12 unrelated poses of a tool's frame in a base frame.
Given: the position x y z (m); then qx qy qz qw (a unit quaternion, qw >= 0).
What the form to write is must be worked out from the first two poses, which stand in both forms.
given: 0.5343, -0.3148, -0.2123, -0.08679, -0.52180, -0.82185, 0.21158
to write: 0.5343, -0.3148, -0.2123, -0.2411, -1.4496, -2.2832
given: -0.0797, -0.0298, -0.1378, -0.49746, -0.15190, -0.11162, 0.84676
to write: -0.0797, -0.0298, -0.1378, -1.0491, -0.3203, -0.2354
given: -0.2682, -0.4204, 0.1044, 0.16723, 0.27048, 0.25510, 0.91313
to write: -0.2682, -0.4204, 0.1044, 0.3445, 0.5572, 0.5255
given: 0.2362, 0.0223, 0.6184, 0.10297, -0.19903, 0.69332, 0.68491
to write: 0.2362, 0.0223, 0.6184, 0.2307, -0.4460, 1.5535
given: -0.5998, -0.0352, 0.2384, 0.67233, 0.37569, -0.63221, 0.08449
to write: -0.5998, -0.0352, 0.2384, 2.0056, 1.1207, -1.8859
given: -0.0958, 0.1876, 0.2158, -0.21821, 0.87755, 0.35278, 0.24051
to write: -0.0958, 0.1876, 0.2158, -0.5970, 2.4011, 0.9652
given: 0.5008, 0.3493, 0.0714, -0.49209, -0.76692, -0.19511, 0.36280
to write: 0.5008, 0.3493, 0.0714, -1.2669, -1.9744, -0.5023
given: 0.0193, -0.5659, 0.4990, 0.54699, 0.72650, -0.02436, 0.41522
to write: 0.0193, -0.5659, 0.4990, 1.3740, 1.8250, -0.0612
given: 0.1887, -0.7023, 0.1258, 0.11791, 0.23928, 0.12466, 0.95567
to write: 0.1887, -0.7023, 0.1258, 0.2394, 0.4858, 0.2531
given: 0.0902, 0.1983, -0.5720, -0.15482, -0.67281, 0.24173, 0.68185
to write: 0.0902, 0.1983, -0.5720, -0.3473, -1.5094, 0.5423
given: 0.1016, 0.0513, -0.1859, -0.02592, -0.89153, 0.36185, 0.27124
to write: 0.1016, 0.0513, -0.1859, -0.0698, -2.4011, 0.9745
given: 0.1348, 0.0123, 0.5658, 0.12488, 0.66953, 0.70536, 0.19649
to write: 0.1348, 0.0123, 0.5658, 0.3497, 1.8751, 1.9755
